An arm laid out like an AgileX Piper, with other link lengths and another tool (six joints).
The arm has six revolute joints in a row. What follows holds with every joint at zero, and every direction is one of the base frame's. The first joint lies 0.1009 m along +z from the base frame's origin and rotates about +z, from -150 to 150 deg. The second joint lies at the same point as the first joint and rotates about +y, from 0 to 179.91 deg. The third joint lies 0.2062 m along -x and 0.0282 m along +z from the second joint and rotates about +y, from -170 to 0 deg. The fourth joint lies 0.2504 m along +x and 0.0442 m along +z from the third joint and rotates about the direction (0.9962, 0, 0.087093), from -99.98 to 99.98 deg. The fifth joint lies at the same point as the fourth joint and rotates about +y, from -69.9 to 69.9 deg. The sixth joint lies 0.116 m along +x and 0.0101 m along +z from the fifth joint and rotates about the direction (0.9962, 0, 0.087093), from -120 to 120 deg. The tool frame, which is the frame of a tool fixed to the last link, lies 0.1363 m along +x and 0.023 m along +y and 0.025 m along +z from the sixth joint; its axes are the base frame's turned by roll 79.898, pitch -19.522 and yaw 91.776 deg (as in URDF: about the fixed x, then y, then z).
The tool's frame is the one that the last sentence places.
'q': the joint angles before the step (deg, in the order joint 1, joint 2, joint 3, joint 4, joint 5, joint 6). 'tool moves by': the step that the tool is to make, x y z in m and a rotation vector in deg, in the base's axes. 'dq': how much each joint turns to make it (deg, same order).
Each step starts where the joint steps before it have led.
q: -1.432 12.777 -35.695 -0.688 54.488 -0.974
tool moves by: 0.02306 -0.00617 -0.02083 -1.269 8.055 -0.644
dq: -0.005 13.349 -5.157 -1.598 -0.171 -0.006
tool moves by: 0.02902 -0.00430 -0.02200 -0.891 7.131 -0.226
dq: 0.007 14.383 -5.903 -1.097 -1.375 0.008
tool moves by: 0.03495 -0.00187 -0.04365 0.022 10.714 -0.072
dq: -0.001 19.363 -8.649 -0.285 0.000 0.057
